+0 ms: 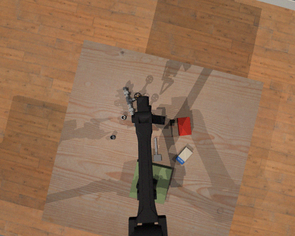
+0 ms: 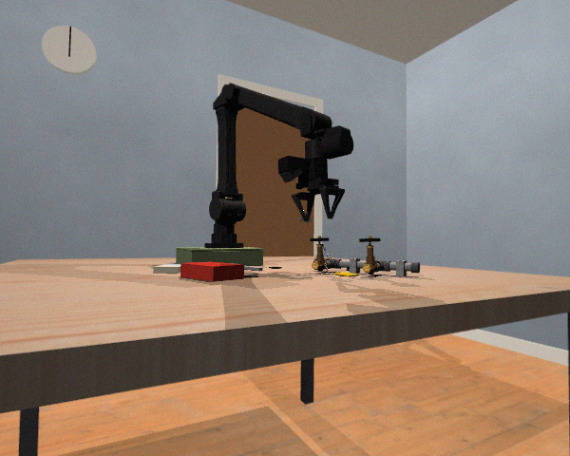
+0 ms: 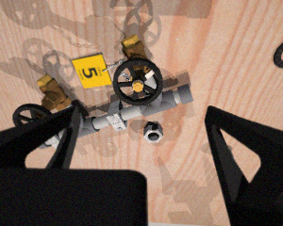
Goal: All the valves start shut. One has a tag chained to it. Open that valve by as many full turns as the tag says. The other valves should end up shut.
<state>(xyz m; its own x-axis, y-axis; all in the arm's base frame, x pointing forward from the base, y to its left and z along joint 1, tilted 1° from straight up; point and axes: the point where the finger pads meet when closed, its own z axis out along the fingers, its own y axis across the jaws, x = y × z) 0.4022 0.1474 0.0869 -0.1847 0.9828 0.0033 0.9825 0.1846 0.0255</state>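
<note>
Now: hand 60 mm short of the yellow tag, 40 mm to the right of it and 140 mm above it. From my hand the other things lie so: grey tool (200 mm behind, 150 mm to the right, 140 mm below); then red block (30 mm ahead, 280 mm to the right, 130 mm below).
</note>
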